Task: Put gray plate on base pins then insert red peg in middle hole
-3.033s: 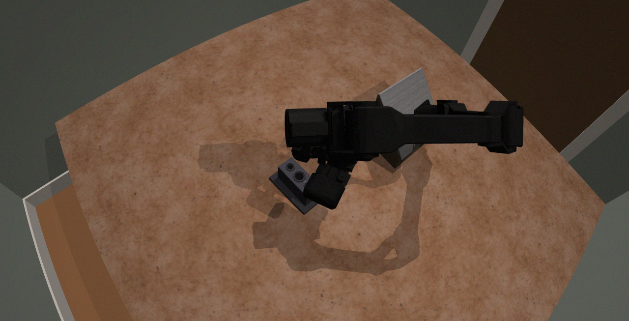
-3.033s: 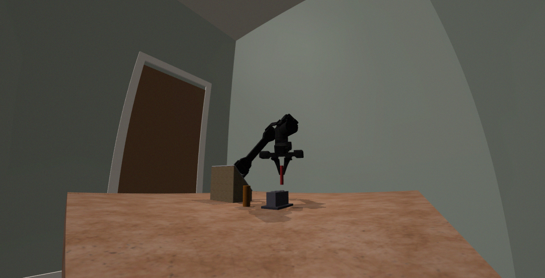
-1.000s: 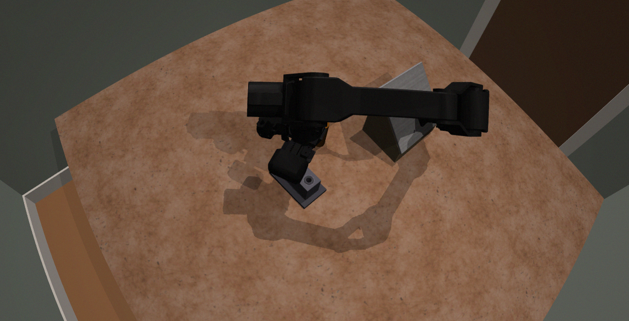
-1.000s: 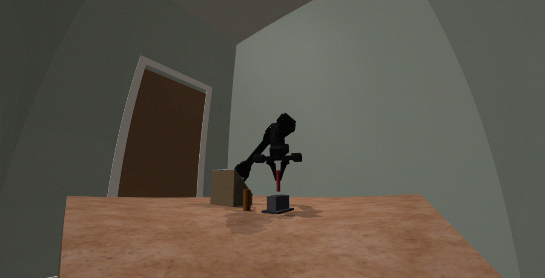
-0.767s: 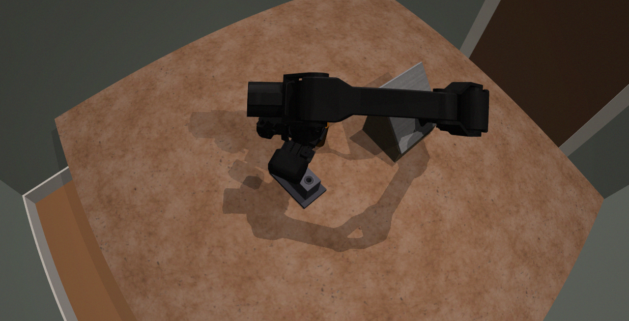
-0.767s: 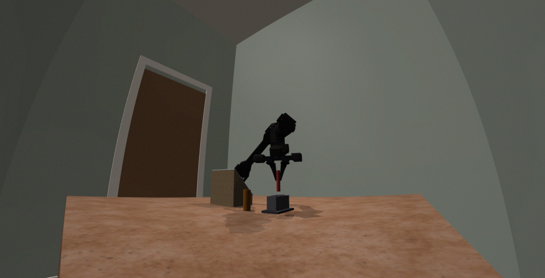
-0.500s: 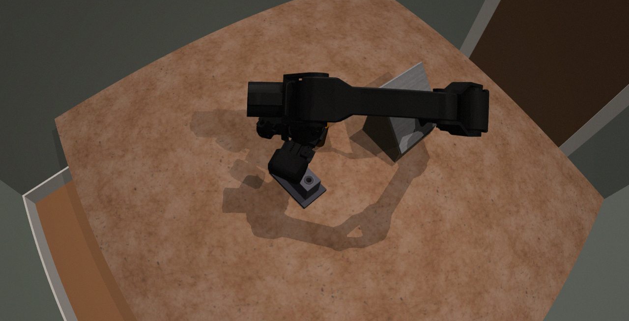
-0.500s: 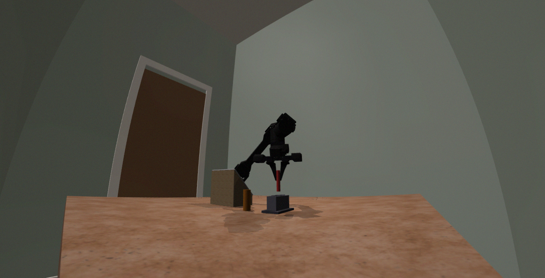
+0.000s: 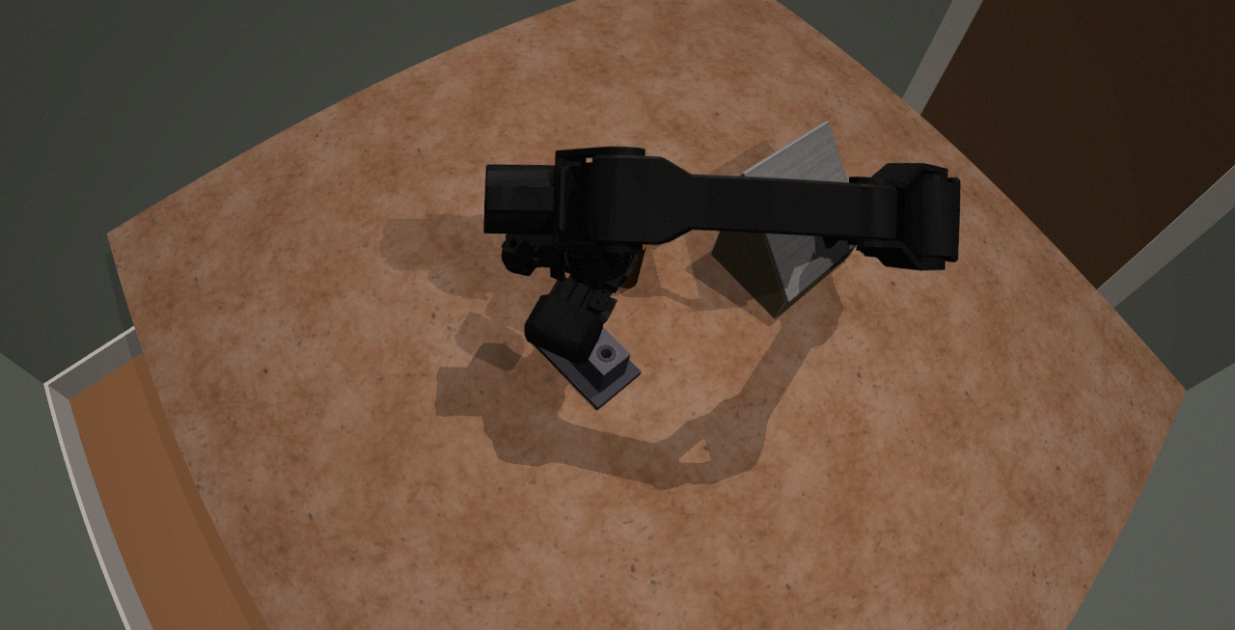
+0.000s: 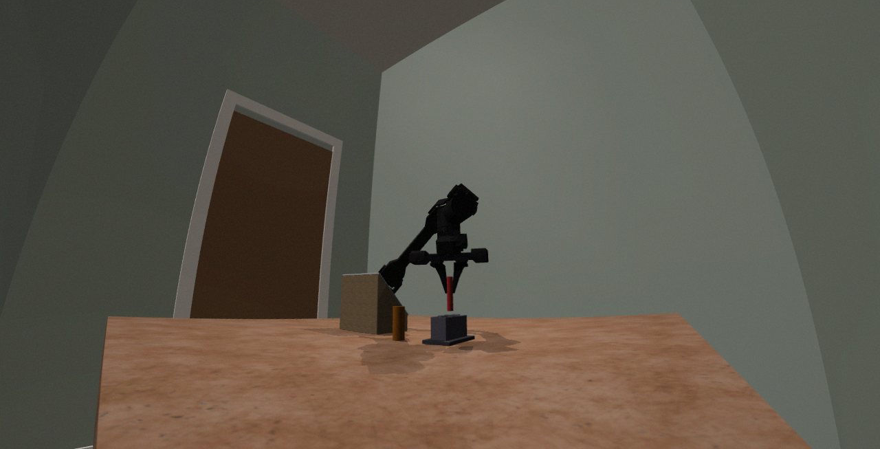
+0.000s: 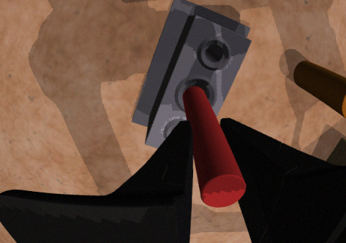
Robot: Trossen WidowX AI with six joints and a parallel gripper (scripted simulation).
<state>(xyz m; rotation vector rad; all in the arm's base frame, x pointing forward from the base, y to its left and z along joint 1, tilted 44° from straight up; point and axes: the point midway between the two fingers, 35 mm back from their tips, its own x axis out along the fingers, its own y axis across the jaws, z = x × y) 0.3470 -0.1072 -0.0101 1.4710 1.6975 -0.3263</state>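
The gray plate lies 70 mm below my gripper tip. Round my gripper tip: dark base: 100 mm below; then orange cylinder: 120 mm behind, 70 mm below, 50 mm to the right; then red peg: right at my gripper tip.
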